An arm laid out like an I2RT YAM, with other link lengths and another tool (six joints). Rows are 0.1 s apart.
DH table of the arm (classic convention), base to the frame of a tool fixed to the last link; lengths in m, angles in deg. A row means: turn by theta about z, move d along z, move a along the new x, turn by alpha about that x. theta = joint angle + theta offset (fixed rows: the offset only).
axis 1: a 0.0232; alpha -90; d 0.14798; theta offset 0
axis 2: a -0.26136; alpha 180; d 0; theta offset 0
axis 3: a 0.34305; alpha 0; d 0; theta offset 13.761
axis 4: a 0.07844; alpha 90; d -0.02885; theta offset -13.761
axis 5: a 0; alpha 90; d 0.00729; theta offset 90
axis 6: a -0.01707; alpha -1.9; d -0.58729; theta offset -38
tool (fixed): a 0; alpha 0; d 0.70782; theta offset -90
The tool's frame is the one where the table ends.
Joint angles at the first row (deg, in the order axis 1, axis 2, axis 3, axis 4, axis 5, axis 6):
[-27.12, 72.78, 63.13, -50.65, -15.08, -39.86]
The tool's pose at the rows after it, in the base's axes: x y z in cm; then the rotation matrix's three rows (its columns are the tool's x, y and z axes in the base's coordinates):
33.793 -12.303 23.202; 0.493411 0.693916 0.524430; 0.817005 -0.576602 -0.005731; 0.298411 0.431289 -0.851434
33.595 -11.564 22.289; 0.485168 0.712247 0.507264; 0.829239 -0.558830 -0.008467; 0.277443 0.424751 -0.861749
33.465 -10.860 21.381; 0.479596 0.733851 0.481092; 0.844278 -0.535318 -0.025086; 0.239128 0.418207 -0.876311
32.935 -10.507 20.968; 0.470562 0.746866 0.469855; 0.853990 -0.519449 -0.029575; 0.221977 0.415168 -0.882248
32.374 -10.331 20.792; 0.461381 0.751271 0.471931; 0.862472 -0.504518 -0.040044; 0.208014 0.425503 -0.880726
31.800 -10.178 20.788; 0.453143 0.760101 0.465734; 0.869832 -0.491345 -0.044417; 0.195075 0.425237 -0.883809
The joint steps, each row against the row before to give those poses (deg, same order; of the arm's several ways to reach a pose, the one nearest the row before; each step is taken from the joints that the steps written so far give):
[0.47, -0.80, -0.98, -0.14, -0.08, 0.07]
[1.37, -0.50, -1.72, 0.45, 1.24, -0.25]
[1.78, -0.05, -1.32, 0.29, 2.34, -0.28]
[0.49, -1.04, -1.36, -0.23, 0.71, -0.75]
[0.16, -1.68, -1.61, 0.27, 0.58, -0.79]
[0.05, -1.20, -0.82, -0.69, 0.40, -0.88]

